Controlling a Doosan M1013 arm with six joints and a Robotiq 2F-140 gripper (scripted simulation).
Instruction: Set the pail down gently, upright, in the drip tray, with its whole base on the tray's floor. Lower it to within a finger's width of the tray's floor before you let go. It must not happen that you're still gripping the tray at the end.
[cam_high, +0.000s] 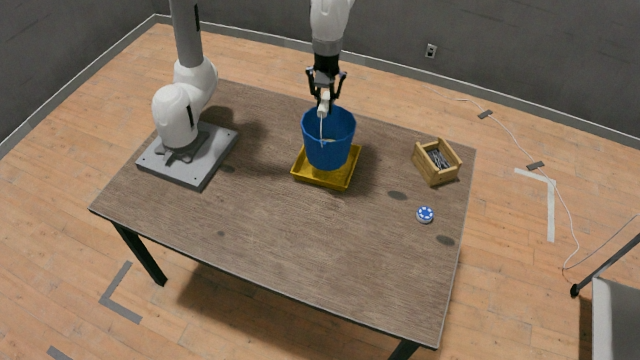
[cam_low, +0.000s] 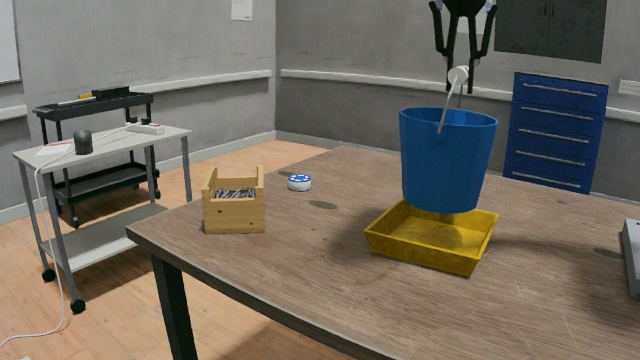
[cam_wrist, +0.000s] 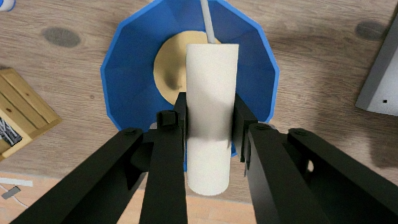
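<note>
My gripper is now 100 mm above the blue pail and 10 mm short of it. Round my hand: yellow drip tray: 330 mm below, 20 mm to the left, 10 mm ahead; white disc: 430 mm ahead, 330 mm below, 90 mm to the right.
</note>
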